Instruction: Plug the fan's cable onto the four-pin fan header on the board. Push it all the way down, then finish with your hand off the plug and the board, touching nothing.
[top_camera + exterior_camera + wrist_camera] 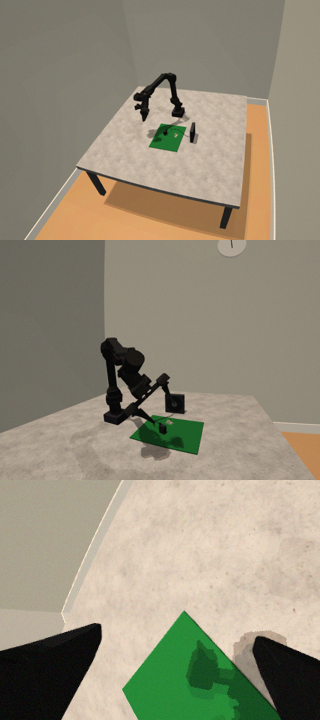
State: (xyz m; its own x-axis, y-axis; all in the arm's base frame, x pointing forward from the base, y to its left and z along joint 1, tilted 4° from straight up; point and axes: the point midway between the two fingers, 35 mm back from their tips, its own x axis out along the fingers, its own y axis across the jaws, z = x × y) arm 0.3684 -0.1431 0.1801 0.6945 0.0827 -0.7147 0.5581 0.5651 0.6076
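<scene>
Right now the dark fan plug is 16 cm below my gripper tip, 14 cm to the left of it and 8 cm behind it. From my gripper tip the other things lie so: green board: 20 cm below, 17 cm to the left, 6 cm behind; then white-framed header: 24 cm to the left, 18 cm below, 9 cm behind; then black fan: 37 cm to the left, 12 cm below, 11 cm behind.
</scene>
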